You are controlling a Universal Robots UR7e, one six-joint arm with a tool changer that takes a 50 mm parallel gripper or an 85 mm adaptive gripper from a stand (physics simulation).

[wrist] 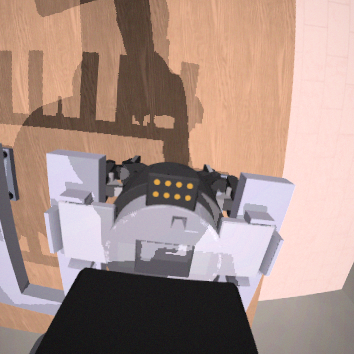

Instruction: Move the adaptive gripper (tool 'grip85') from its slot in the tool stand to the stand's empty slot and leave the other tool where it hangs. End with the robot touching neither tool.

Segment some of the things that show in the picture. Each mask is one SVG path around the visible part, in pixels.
An adaptive gripper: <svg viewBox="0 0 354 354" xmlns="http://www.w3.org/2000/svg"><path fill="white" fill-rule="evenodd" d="M58 200L64 256L104 262L111 271L207 281L212 281L217 274L256 276L275 227L272 224L250 223L241 218L229 217L238 182L236 176L227 175L226 178L221 177L220 173L211 168L209 164L203 164L203 169L199 171L185 164L170 161L146 165L140 162L140 155L134 155L132 158L123 160L121 164L115 164L115 161L111 159L106 160L105 201L107 197L117 196L112 204L96 201L80 203Z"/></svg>
